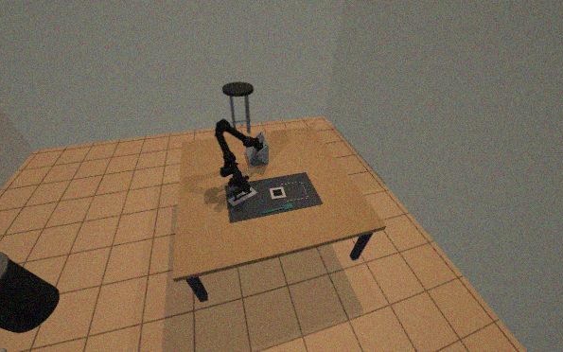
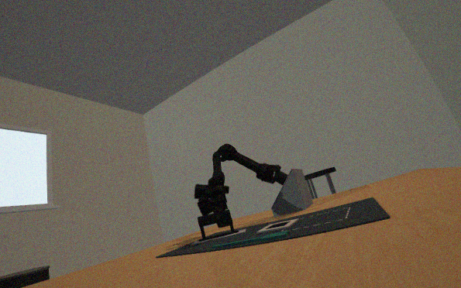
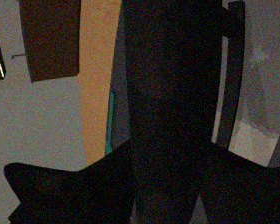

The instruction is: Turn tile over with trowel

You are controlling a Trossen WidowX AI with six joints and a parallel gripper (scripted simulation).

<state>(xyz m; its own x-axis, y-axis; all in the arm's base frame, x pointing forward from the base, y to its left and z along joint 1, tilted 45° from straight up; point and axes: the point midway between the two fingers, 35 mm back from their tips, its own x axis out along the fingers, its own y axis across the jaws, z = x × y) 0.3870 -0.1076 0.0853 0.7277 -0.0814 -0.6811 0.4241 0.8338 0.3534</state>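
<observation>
Now: the dark mat 10 mm behind my gripper tip, 180 mm to the left of it and 70 mm below it. Round my gripper tip: trowel (130 mm ahead, 220 mm to the left, 40 mm below); then tile (20 mm behind, 220 mm to the left, 40 mm below).
</observation>
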